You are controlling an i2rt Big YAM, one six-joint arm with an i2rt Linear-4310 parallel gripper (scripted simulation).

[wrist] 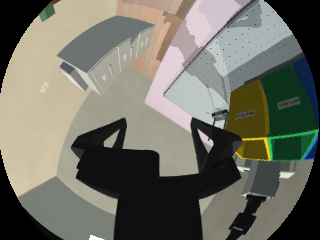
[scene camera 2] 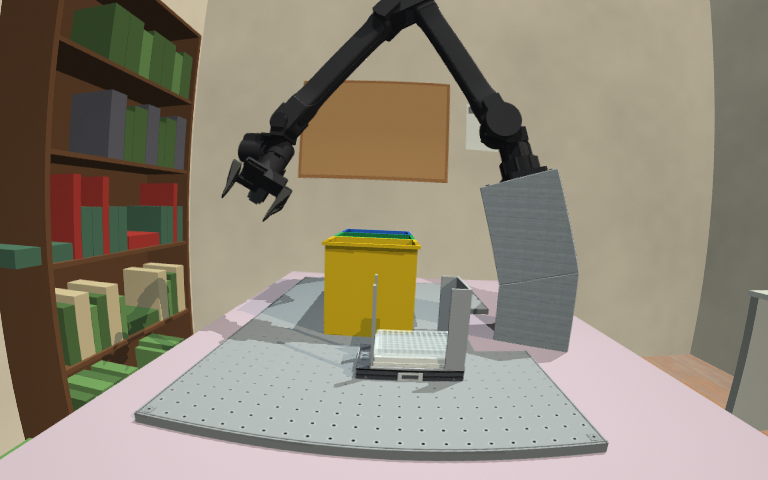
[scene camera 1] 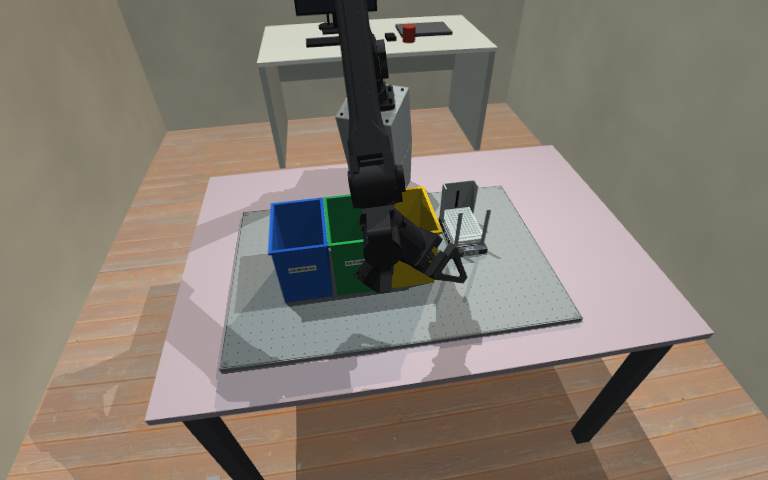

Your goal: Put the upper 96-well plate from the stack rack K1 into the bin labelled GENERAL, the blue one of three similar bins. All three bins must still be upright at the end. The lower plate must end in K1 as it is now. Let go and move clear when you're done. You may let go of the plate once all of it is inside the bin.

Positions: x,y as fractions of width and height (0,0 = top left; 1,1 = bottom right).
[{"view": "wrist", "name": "gripper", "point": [0.50,0.51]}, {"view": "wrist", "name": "yellow bin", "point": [0.78,0.49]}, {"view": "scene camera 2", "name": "gripper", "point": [0.32,0.43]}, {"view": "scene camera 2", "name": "yellow bin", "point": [0.46,0.55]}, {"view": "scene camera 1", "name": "gripper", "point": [0.59,0.57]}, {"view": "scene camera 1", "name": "yellow bin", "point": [0.54,0.43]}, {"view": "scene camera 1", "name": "green bin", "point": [0.45,0.49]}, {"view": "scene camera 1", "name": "blue bin labelled GENERAL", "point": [0.40,0.57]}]
